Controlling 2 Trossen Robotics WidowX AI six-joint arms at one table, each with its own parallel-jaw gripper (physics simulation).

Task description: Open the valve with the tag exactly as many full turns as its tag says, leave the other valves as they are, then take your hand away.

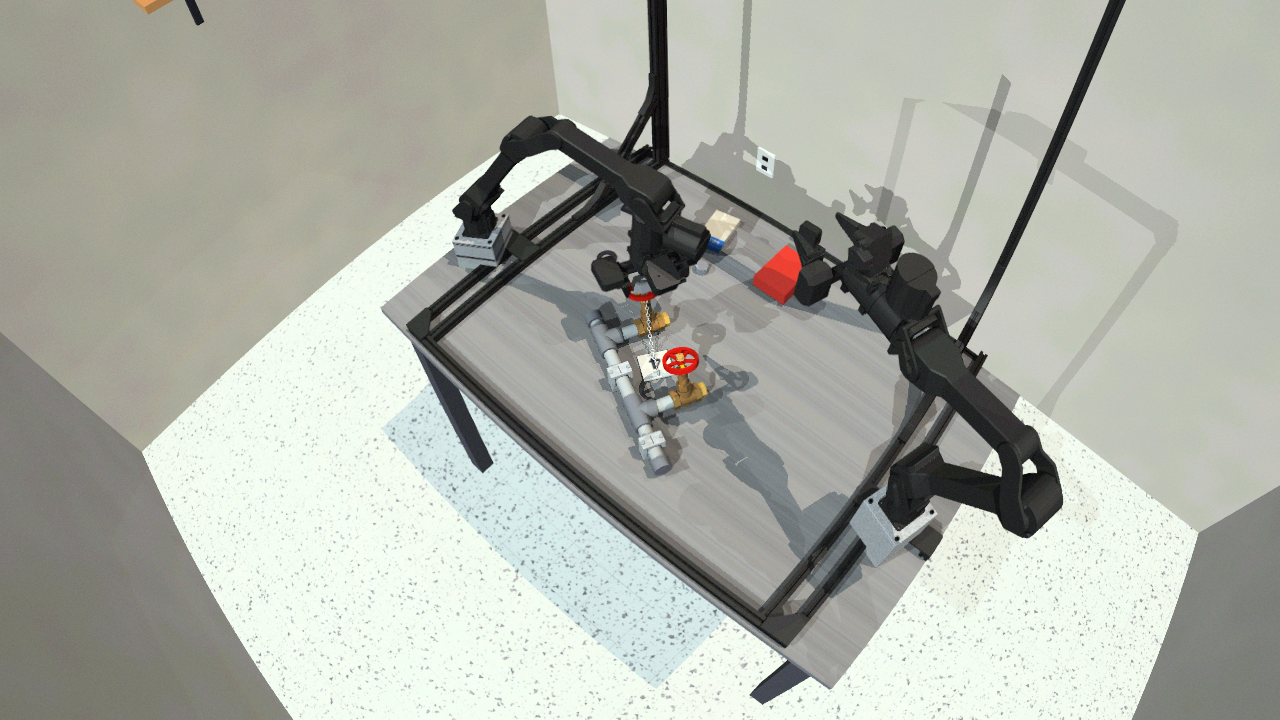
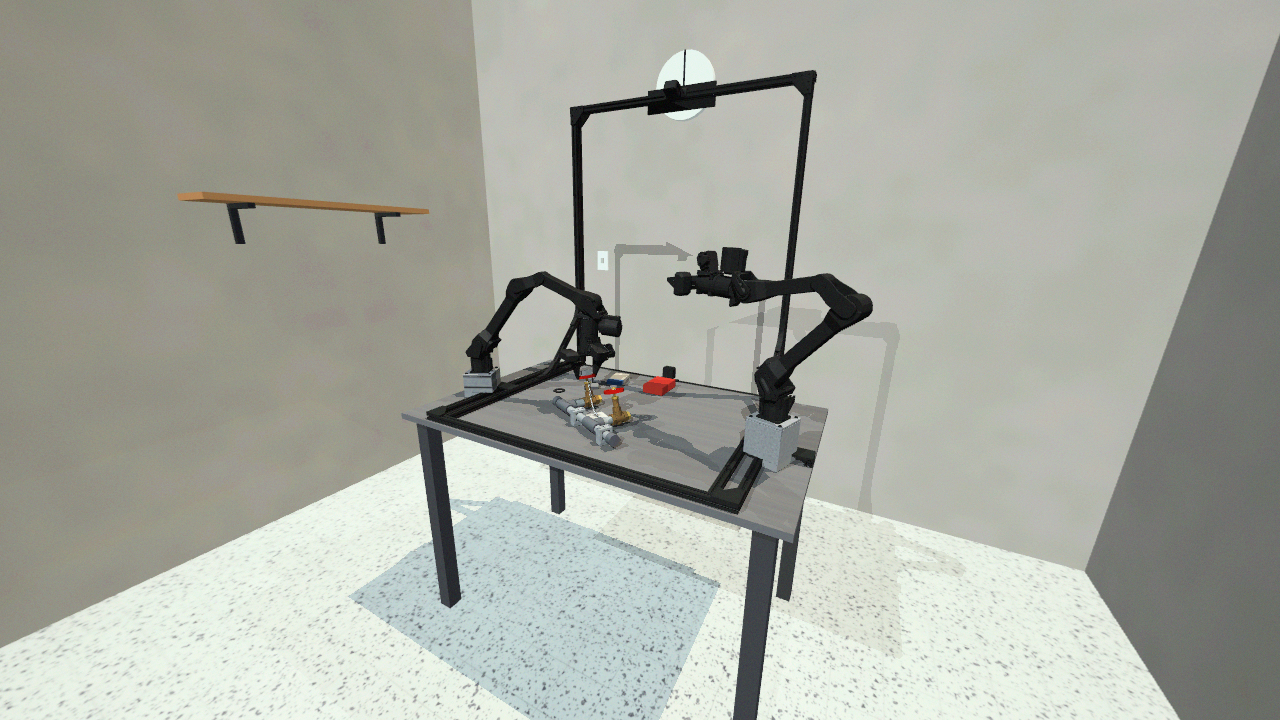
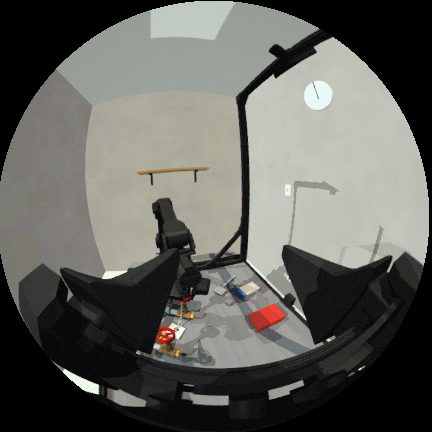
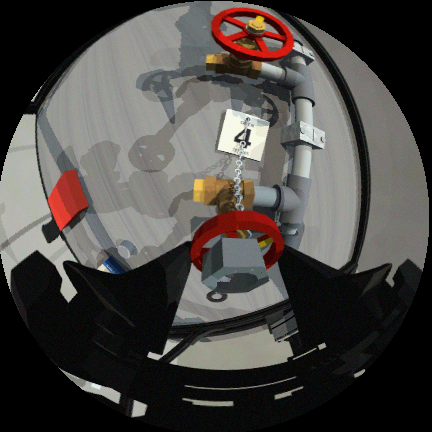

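Where they show: left gripper, fingertip midpoint: (image 1: 815, 222) (image 3: 231, 252); right gripper, fingertip midpoint: (image 1: 642, 291) (image 2: 586, 378) (image 4: 236, 248); left arm's base, link origin: (image 1: 901, 507) (image 2: 773, 417); right arm's base, link origin: (image 1: 480, 227) (image 2: 481, 370) (image 4: 296, 334).
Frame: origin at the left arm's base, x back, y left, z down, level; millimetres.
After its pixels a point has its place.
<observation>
The tagged valve's red handwheel (image 1: 641, 295) (image 2: 587, 377) {z 4, x -584, y 159 mm} (image 4: 237, 219) {z -2, x -581, y 142 mm} has a grey hexagonal piece (image 4: 235, 252) {z -7, x -598, y 140 mm} over it. Its white tag (image 1: 654, 363) {z 114, x -519, y 175 mm} (image 3: 176, 330) {z 114, x -515, y 167 mm} (image 4: 243, 135) {z 108, x -518, y 172 mm} hangs on a chain and reads 4. My right gripper (image 1: 639, 284) {z 16, x -612, y 145 mm} (image 2: 587, 369) {z 16, x -612, y 145 mm} (image 4: 236, 248) {z 16, x -612, y 145 mm} points down, its fingers shut on opposite sides of this handwheel. The fingertip contacts are partly hidden. Another valve's red handwheel (image 1: 681, 372) {z 1, x -414, y 181 mm} (image 2: 613, 391) {z 1, x -418, y 187 mm} (image 3: 165, 335) {z 6, x -435, y 160 mm} (image 4: 216, 37) has no tag and stands apart from both grippers. My left gripper (image 2: 671, 281) {z -326, x -350, y 0 mm} (image 3: 231, 252) {z -326, x -350, y 0 mm} is open and empty, raised well above the table.
A grey pipe (image 1: 633, 401) {z 74, x -444, y 259 mm} (image 4: 302, 107) {z 81, x -475, y 246 mm} joins both valves. A red block (image 1: 778, 274) {z 89, x -566, y -148 mm} (image 3: 267, 317) {z 89, x -556, y -168 mm} (image 4: 68, 200) {z 89, x -568, y -127 mm} and a beige-and-blue box (image 1: 723, 225) {z 104, x -755, y -136 mm} (image 3: 250, 288) {z 104, x -750, y -136 mm} lie toward the back. A grey cylinder (image 4: 126, 248) {z 101, x -667, y -18 mm} and a dark ring (image 4: 216, 296) {z 119, x -821, y 127 mm} are near the tagged valve.
</observation>
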